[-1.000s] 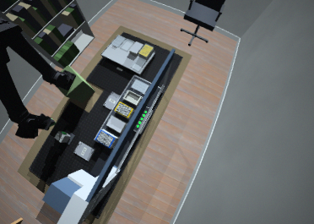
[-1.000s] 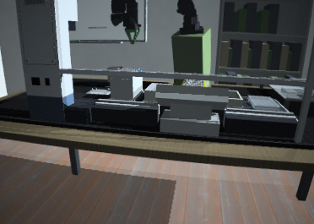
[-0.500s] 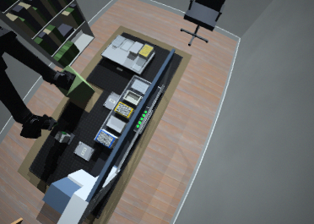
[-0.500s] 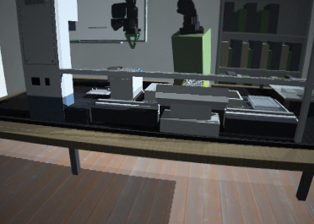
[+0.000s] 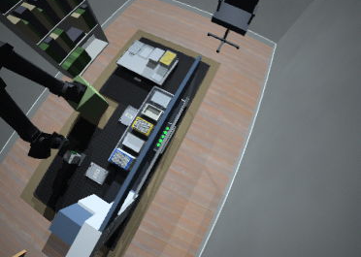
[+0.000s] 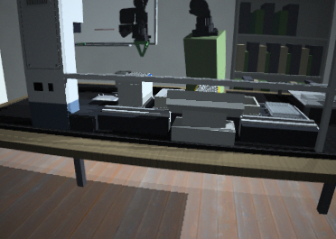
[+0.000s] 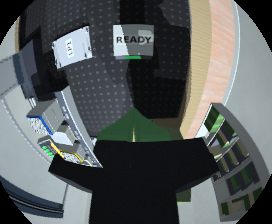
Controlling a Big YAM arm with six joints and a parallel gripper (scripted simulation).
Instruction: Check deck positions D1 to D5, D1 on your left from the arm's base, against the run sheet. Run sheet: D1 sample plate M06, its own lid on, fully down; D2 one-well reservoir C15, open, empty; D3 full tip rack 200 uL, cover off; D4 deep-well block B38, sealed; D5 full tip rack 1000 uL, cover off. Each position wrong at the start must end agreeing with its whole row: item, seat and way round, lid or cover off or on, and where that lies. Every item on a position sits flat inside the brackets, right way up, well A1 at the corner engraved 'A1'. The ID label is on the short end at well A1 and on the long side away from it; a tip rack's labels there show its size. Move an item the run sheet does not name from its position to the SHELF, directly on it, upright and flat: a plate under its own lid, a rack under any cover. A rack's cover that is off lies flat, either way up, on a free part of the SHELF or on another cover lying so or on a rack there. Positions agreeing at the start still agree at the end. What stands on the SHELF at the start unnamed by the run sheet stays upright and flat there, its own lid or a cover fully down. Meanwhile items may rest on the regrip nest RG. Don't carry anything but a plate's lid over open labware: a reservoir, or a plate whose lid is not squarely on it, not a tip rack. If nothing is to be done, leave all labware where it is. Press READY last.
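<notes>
Now: hand 12 cm above the green-topped box, 7 cm to the left of it and 1 cm past it. Round my hand: sealed block (36 cm ahead, 16 cm to the left, 12 cm below); then blue tip rack (34 cm ahead, 7 cm below, 3 cm to the left); then yellow tip rack (37 cm ahead, 28 cm to the left, 10 cm below).
</notes>
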